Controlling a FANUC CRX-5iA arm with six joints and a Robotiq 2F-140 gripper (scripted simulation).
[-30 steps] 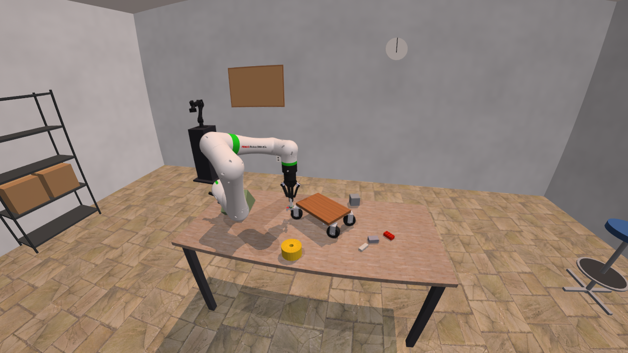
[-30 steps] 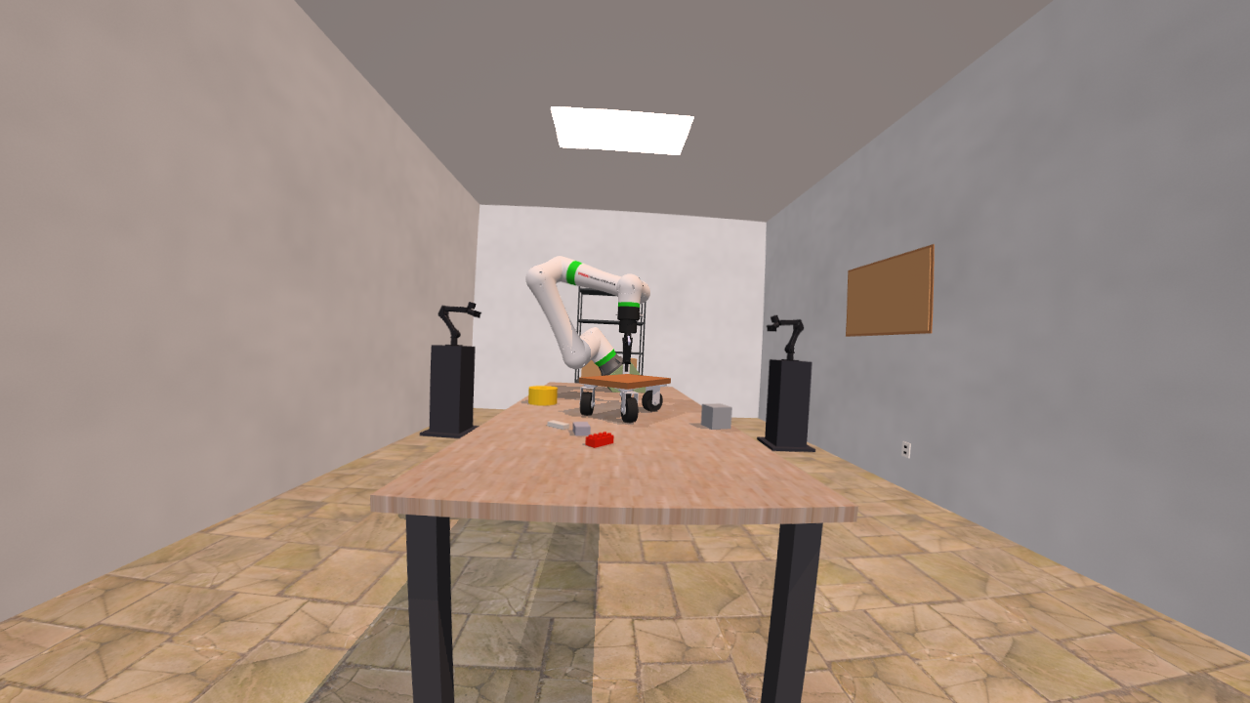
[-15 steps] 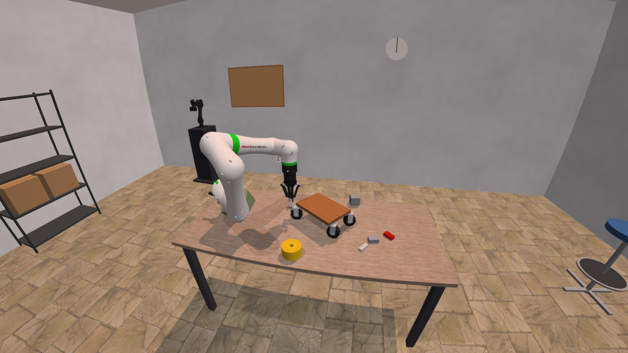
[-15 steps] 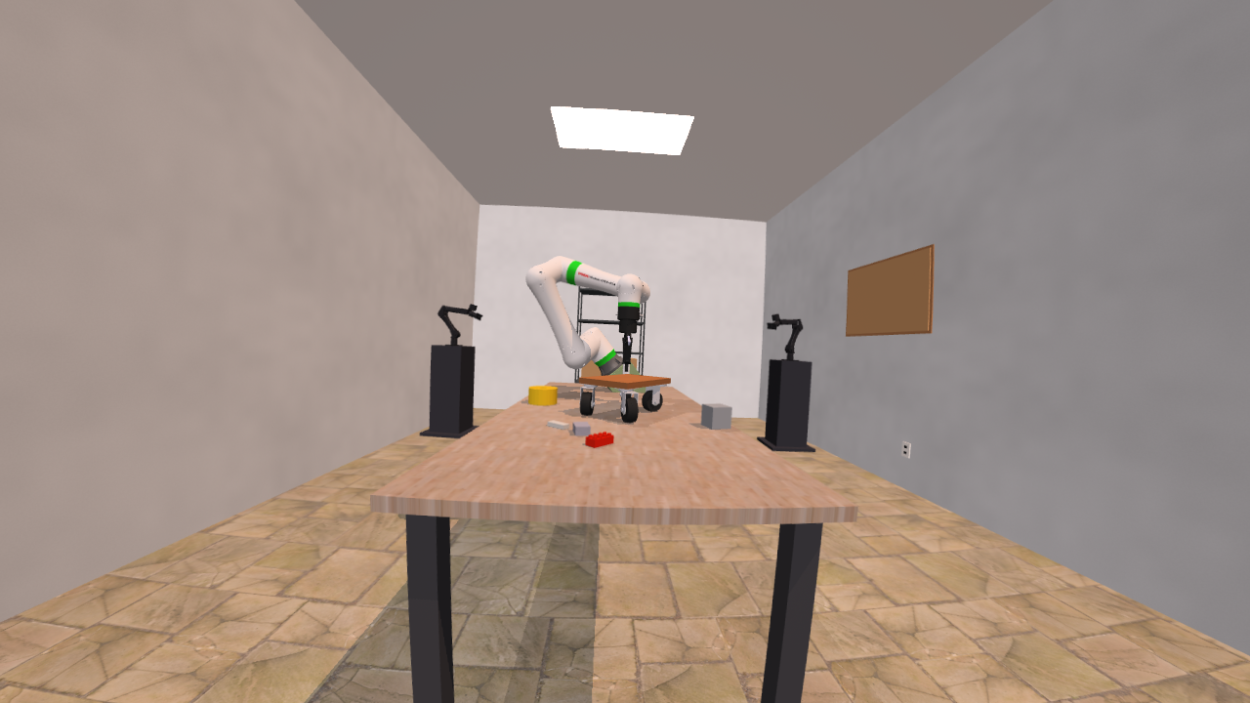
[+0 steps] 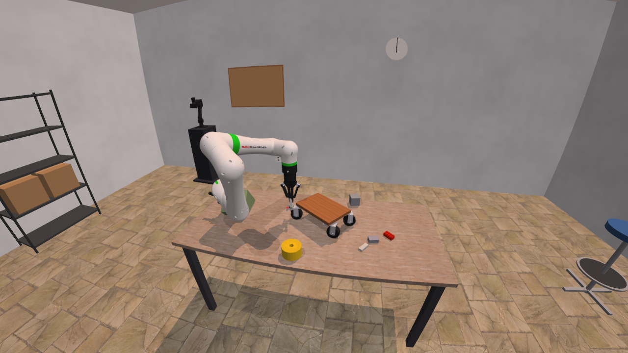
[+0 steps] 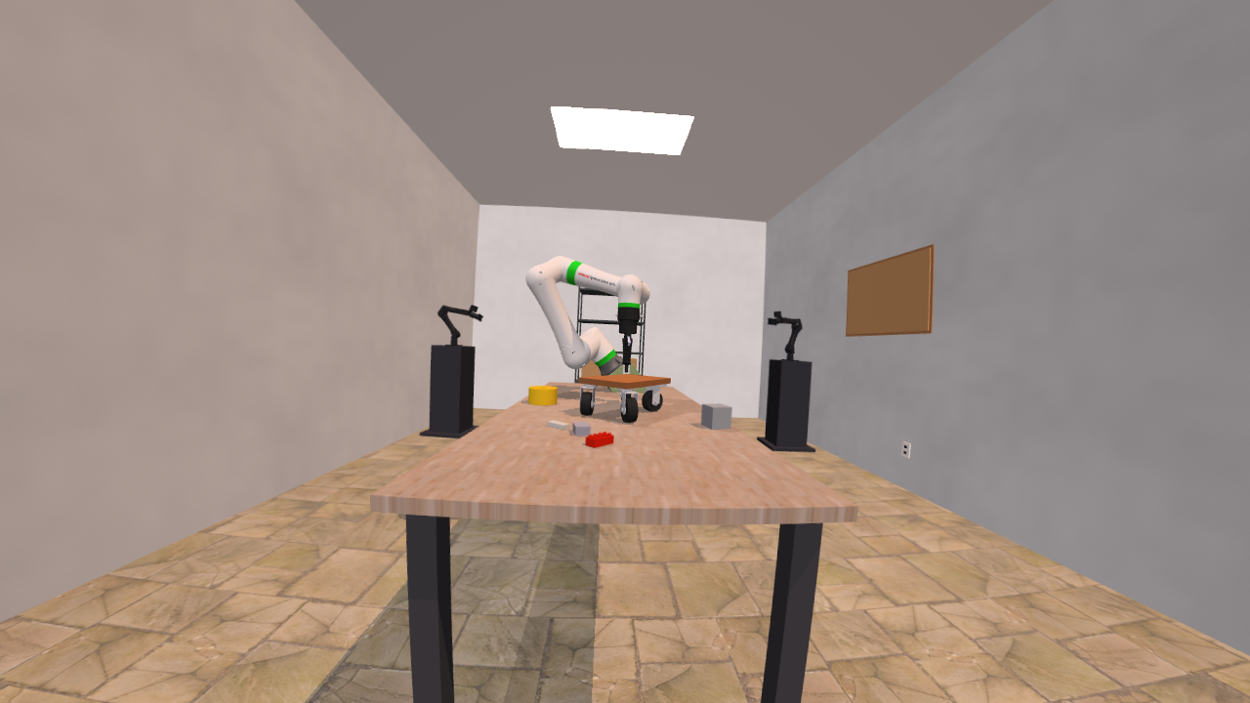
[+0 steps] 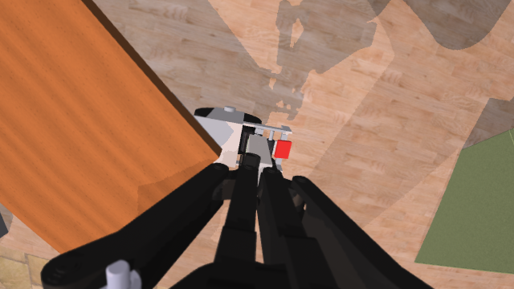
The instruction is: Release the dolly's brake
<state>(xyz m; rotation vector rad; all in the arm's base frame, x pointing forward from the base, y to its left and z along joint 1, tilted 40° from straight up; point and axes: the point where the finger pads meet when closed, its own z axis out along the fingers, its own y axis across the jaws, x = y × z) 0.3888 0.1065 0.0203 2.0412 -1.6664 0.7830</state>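
Right now the brake pedal is 50 mm below my hand and 10 mm behind it. Round my hand: yellow ring 320 mm to the right, 110 mm ahead, 100 mm below; grey cube 390 mm ahead, 290 mm to the left, 90 mm below; pale bar 490 mm ahead, 180 mm to the right, 120 mm below.
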